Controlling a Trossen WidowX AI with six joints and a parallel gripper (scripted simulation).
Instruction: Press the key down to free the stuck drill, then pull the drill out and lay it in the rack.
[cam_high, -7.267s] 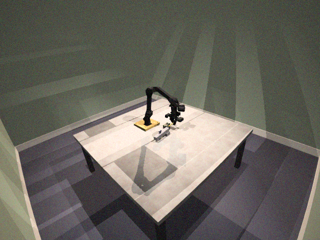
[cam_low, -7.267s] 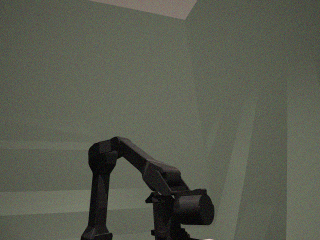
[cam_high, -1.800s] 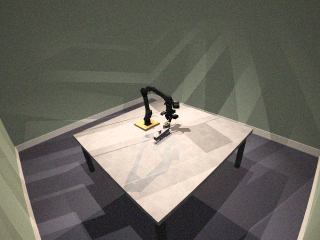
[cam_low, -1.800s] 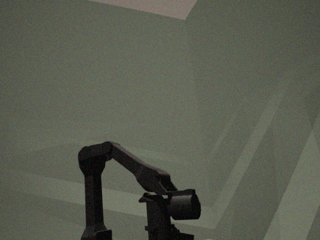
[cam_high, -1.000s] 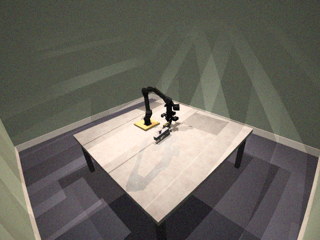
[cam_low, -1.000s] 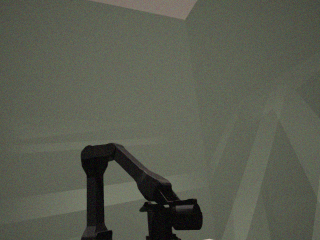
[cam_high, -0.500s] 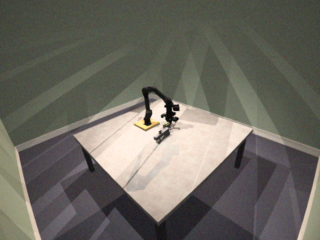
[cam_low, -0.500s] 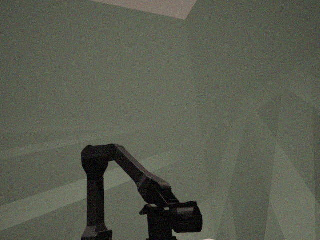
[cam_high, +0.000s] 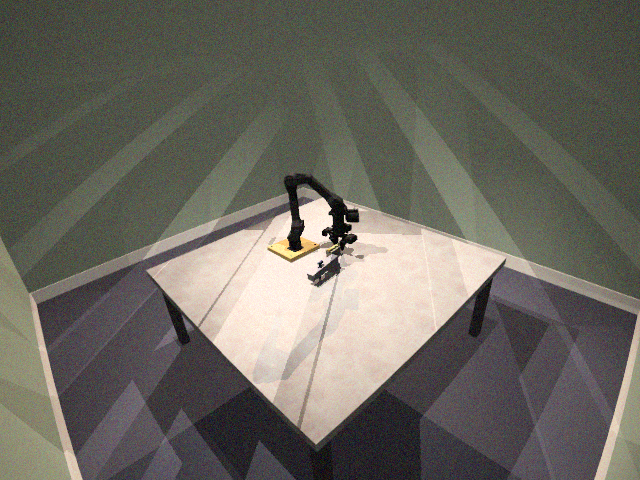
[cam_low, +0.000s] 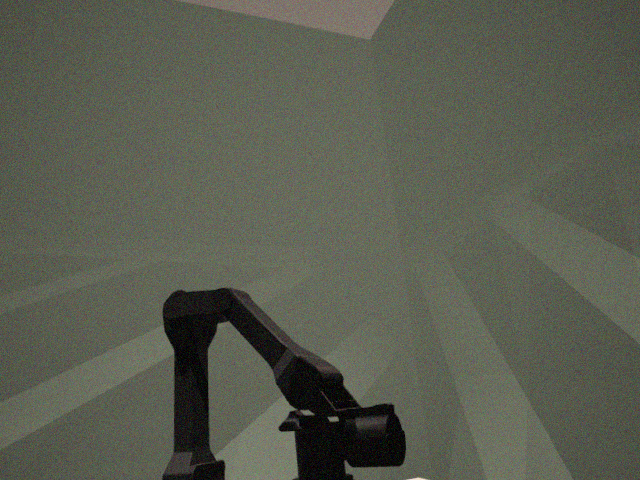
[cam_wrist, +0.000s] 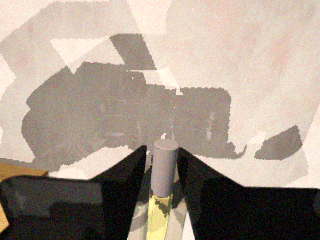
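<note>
My gripper tip is 1 cm short of the rack, 5 cm to the left of it and 1 cm below it. Also, from my gripper tip: grey fixture 10 cm ahead, 21 cm to the right, 3 cm above; then small dark part 10 cm ahead, 23 cm to the right, 5 cm above.
</note>
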